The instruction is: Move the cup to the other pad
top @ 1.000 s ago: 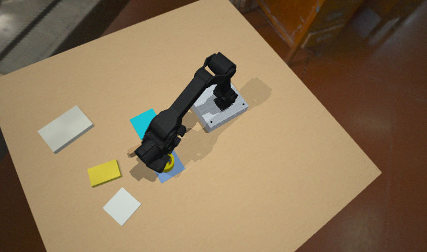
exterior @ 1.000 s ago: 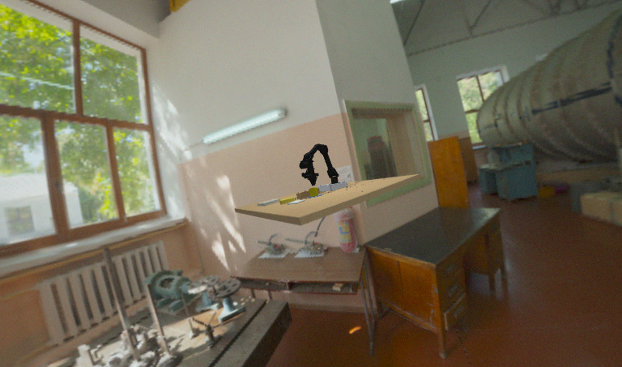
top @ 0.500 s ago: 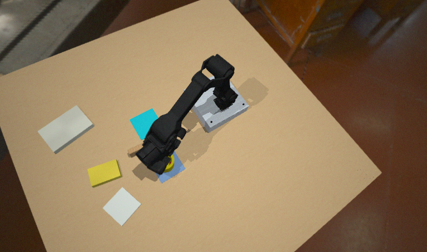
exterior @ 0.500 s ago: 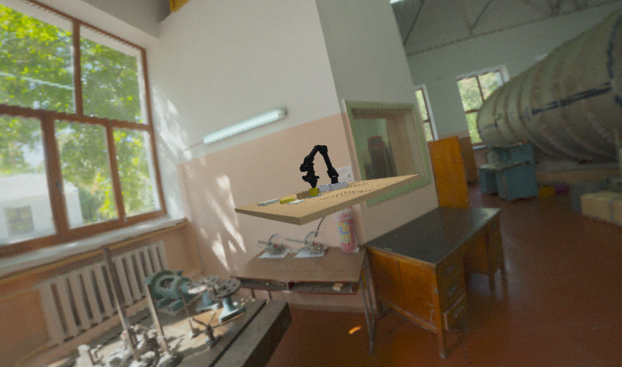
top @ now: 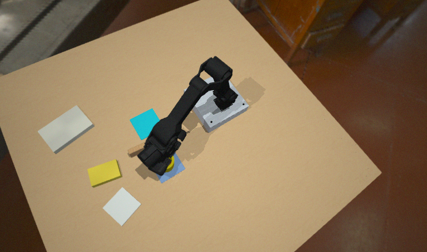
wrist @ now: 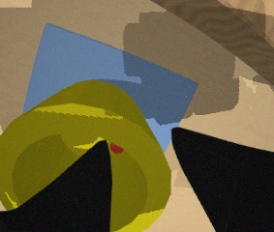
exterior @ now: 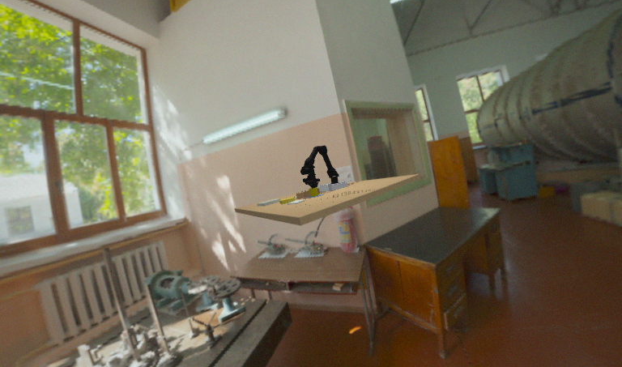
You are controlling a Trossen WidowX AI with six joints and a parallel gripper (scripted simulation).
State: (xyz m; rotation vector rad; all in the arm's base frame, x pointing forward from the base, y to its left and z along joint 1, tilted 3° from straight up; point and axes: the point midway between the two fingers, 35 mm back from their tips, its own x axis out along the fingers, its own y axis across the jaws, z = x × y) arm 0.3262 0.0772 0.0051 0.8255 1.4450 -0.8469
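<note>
Right now my gripper tip is 20 mm short of the cup, 10 mm to the right of it and 10 mm above it. Round my gripper tip: thin wooden bar (90 mm to the right, 20 mm below, 10 mm ahead); red marble (20 mm to the left, 20 mm below, 10 mm ahead); blue pad (50 mm below, 20 mm to the left, 20 mm ahead).
</note>
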